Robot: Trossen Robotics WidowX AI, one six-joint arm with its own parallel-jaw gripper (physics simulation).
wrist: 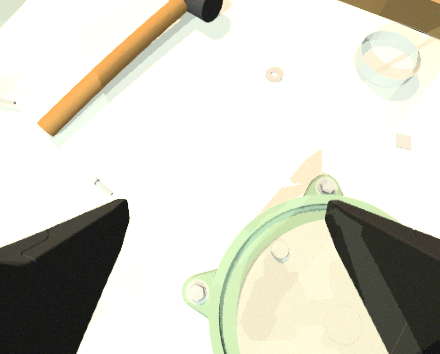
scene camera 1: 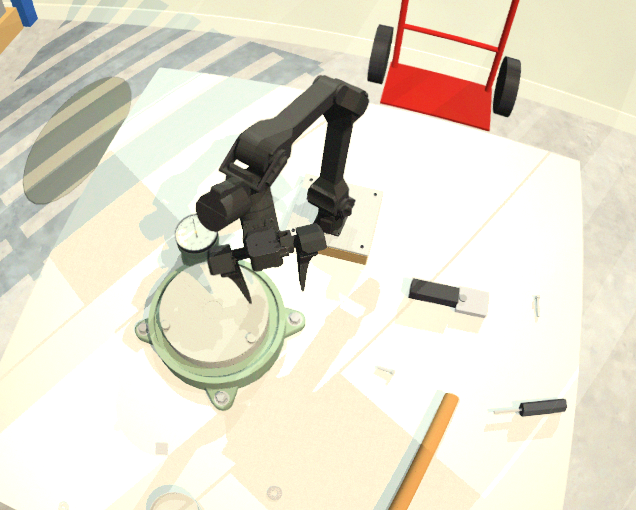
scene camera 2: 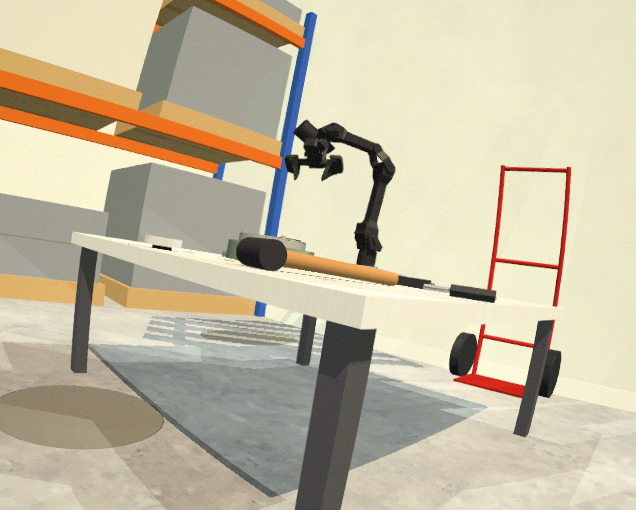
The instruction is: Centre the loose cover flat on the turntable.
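Pixels of known places: gripper, fingertip midpoint: (wrist: 228, 209) (scene camera 1: 276, 296) (scene camera 2: 308, 179); arm's base at its link origin: (scene camera 1: 330, 221).
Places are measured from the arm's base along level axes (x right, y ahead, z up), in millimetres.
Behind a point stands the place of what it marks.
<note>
The cover appears to be the pale round disc (scene camera 1: 212, 329) @(z 48, x 118, y 354 mm) (wrist: 310, 280) @(z 48, x 83, y 334 mm) with small round knobs, on the green turntable (scene camera 1: 217, 378) @(z 20, x 73, y 437 mm) (wrist: 226, 250) @(z 20, x -10, y 308 mm). In scene camera 1 more green rim shows at its right and lower side than at its left. Whether it is level is hard to tell. In scene camera 2 the green turntable (scene camera 2: 231, 248) @(z -9, x 144, y 461 mm) is partly hidden behind the mallet. My gripper (scene camera 1: 276, 296) @(z 237, x -13, y 324 mm) (scene camera 2: 309, 179) @(z 237, x -13, y 324 mm) (wrist: 228, 209) @(z 237, x -13, y 324 mm) is open and empty, fingers pointing down, well above the table. In the wrist view its right finger hides part of the disc and rim.
A dial gauge (scene camera 1: 196, 233) @(z 62, x 241, y 173 mm) stands beside the turntable, near the arm. A mallet (scene camera 1: 424, 451) @(z -2, x -357, y 429 mm) (scene camera 2: 339, 267) @(z -14, x -374, y 479 mm) (wrist: 115, 62) @(z -5, x -347, y 457 mm), a black-handled scraper (scene camera 1: 435, 292) @(z -11, x -274, y 78 mm), a screwdriver (scene camera 1: 544, 407) @(z -12, x -590, y 257 mm), a clear ring (wrist: 387, 80) @(z -15, x 59, y 686 mm), a washer (wrist: 274, 74) @(z -40, x -113, y 611 mm) and small screws (wrist: 103, 186) @(z -34, x -226, y 277 mm) lie on the table.
</note>
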